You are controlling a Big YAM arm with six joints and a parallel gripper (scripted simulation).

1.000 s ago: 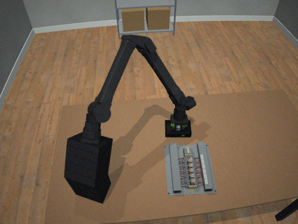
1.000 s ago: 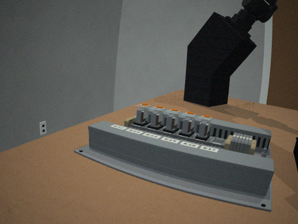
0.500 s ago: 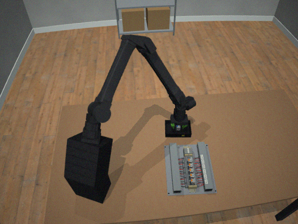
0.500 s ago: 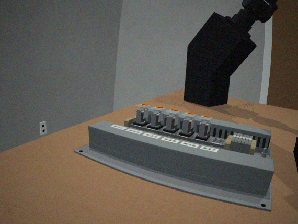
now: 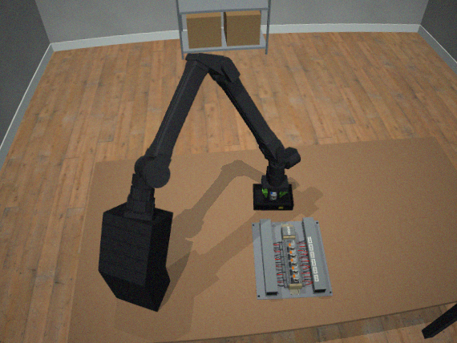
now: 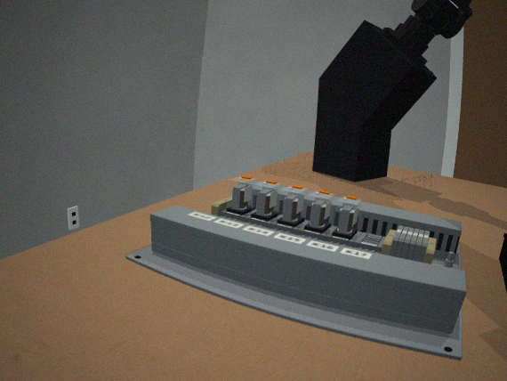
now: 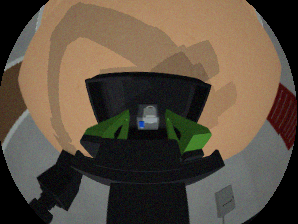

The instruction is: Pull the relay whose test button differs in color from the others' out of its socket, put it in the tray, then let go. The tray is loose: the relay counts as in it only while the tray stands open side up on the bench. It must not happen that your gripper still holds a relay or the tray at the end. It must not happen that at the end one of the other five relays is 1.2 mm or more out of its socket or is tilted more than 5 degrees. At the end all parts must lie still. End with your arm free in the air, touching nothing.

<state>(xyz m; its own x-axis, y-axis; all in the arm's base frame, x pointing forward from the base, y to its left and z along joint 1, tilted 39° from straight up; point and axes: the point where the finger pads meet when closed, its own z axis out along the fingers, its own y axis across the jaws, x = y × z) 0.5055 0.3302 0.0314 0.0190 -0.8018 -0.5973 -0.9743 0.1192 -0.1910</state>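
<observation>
My gripper is now right at the relay. Round my hand: black tray 10 mm below.
</observation>
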